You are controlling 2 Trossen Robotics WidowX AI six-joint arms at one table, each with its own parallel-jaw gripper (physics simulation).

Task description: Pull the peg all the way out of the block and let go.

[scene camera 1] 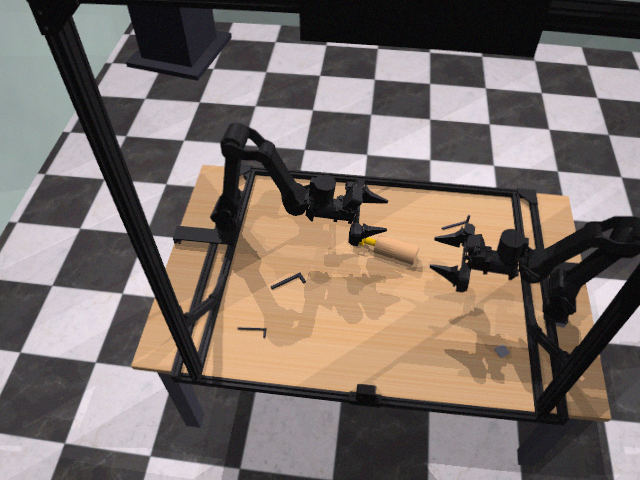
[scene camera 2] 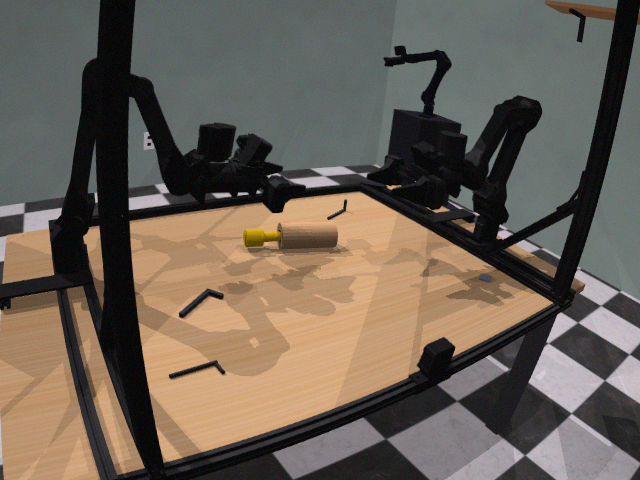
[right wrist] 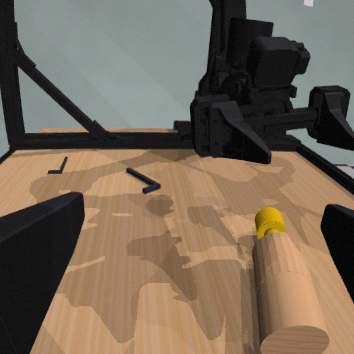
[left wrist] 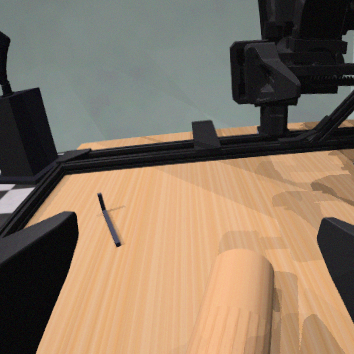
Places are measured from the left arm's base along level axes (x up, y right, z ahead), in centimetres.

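Where they show: left gripper, fingertip midpoint: (scene camera 1: 387,215) (scene camera 2: 293,178) (right wrist: 315,151) (left wrist: 202,227); right gripper, fingertip midpoint: (scene camera 1: 431,252) (scene camera 2: 379,183) (right wrist: 207,211); left arm's base at its link origin: (scene camera 1: 227,225) (scene camera 2: 71,269); right arm's base at its link origin: (scene camera 1: 555,311) (scene camera 2: 484,238) (left wrist: 273,131).
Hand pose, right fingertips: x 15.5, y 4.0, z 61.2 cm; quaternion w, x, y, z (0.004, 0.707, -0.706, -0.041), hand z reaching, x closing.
Each offset is from my right fingertips to the top centre of the thing.
The wooden cylindrical block @(dx -11.9, dy -9.4, dz -10.0 cm) (scene camera 1: 395,250) (scene camera 2: 308,235) (left wrist: 235,300) (right wrist: 287,295) lies on its side on the table. The yellow peg @(dx -13.0, dy -10.2, dz -17.4 cm) (scene camera 1: 368,241) (scene camera 2: 253,238) (right wrist: 270,218) sticks out of its left end in both scene views, its head and a stretch of thin neck showing. The peg does not show in the left wrist view. My left gripper (scene camera 1: 386,214) (scene camera 2: 293,178) (left wrist: 202,227) is open and empty, above the table near the peg and block. My right gripper (scene camera 1: 433,252) (scene camera 2: 381,183) (right wrist: 207,211) is open and empty, raised beyond the block's right end.
Two black L-shaped keys @(dx -16.6, dy +9.8, dz -36.8 cm) (scene camera 1: 285,281) @(dx -16.8, dy +27.2, dz -41.2 cm) (scene camera 1: 252,328) lie at the left of the table; another L-shaped key @(dx -14.3, dy -26.1, dz +5.2 cm) (scene camera 1: 454,225) (left wrist: 111,227) lies behind the right gripper. A small grey piece @(dx -17.1, dy +13.2, dz +23.9 cm) (scene camera 1: 501,351) (scene camera 2: 484,277) lies at the right. A black frame (scene camera 1: 305,391) surrounds the work area.
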